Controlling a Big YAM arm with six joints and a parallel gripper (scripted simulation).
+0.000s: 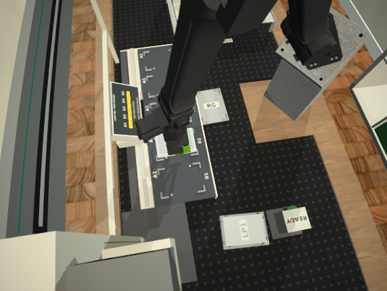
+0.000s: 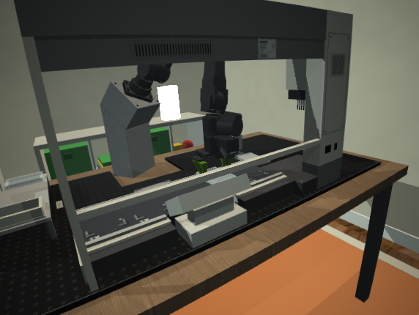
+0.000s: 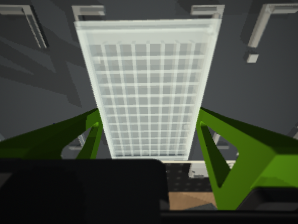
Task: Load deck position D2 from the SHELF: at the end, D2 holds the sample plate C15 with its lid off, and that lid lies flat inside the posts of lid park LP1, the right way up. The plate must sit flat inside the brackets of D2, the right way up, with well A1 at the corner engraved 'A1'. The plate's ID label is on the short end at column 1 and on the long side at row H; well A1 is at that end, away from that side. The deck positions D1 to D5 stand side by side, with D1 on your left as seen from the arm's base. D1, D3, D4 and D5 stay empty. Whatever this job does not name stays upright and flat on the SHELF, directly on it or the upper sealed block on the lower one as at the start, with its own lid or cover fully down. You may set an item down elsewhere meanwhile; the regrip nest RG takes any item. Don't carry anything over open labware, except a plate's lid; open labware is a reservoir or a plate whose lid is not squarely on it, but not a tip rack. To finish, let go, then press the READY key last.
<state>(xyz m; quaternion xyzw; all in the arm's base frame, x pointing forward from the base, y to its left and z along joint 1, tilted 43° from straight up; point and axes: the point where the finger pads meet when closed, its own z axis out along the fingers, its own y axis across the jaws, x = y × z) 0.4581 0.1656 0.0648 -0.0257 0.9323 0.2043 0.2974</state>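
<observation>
The sample plate lies 10 mm ahead of my hand. Round my hand: lid park LP1: 220 mm behind, 270 mm to the left, 60 mm below; then clear plate lid: 220 mm behind, 270 mm to the left, 50 mm below; then regrip nest RG: 120 mm behind, 180 mm to the right, 60 mm below.
</observation>
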